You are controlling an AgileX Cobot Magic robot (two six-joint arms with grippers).
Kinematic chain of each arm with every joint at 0, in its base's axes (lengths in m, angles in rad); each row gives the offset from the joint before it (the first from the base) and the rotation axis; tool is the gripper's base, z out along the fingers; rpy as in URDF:
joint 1: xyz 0 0 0.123 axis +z
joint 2: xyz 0 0 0 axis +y
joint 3: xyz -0.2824 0 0.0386 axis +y
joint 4: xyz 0.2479 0 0.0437 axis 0.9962 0 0.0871
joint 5: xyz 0 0 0 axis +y
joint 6: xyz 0.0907 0 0.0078 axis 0.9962 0 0.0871
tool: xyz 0 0 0 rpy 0 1.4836 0
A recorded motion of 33 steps. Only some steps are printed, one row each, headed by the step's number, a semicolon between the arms.
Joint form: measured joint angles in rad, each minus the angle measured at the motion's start. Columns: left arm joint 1, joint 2, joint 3, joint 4, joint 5, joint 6; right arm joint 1, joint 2, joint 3, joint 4, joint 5, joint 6.
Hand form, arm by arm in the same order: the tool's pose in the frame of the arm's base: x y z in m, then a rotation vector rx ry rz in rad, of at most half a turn. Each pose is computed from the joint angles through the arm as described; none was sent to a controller.
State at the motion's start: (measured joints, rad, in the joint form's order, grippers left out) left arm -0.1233 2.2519 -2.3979 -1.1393 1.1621 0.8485; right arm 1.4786 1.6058 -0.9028 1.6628 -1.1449 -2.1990
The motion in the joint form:
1: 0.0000 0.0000 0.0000 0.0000 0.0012 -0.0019; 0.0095 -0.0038 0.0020 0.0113 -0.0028 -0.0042
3: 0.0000 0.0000 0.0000 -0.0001 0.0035 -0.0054; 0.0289 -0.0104 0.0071 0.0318 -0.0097 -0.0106
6: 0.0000 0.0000 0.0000 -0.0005 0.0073 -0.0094; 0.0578 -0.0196 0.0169 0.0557 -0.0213 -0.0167
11: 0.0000 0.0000 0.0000 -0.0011 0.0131 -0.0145; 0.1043 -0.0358 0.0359 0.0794 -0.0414 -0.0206
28: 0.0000 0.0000 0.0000 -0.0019 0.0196 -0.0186; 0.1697 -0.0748 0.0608 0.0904 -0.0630 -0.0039
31: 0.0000 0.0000 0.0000 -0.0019 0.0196 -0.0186; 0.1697 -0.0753 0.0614 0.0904 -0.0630 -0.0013
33: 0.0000 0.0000 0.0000 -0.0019 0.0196 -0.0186; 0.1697 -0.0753 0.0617 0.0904 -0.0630 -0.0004
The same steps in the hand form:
1: 0.4767 -0.1356 0.3717 0.8230 1.8121 -1.0160; 0.1062 0.2829 0.2489 -1.2469 1.4899 -0.6470
3: 0.4765 -0.1357 0.3716 0.8220 1.8148 -1.0197; 0.1006 0.2818 0.2485 -1.2584 1.4958 -0.6417
6: 0.4762 -0.1358 0.3715 0.8219 1.8179 -1.0248; 0.0924 0.2800 0.2477 -1.2749 1.4988 -0.6360
11: 0.4757 -0.1359 0.3713 0.8225 1.8222 -1.0320; 0.0798 0.2764 0.2469 -1.2977 1.4901 -0.6281
28: 0.4752 -0.1361 0.3712 0.8245 1.8260 -1.0391; 0.0629 0.2702 0.2518 -1.3027 1.4684 -0.5832
31: 0.4752 -0.1361 0.3712 0.8245 1.8260 -1.0391; 0.0629 0.2700 0.2517 -1.3007 1.4699 -0.5816
33: 0.4752 -0.1361 0.3712 0.8245 1.8260 -1.0391; 0.0629 0.2699 0.2517 -1.3002 1.4703 -0.5812

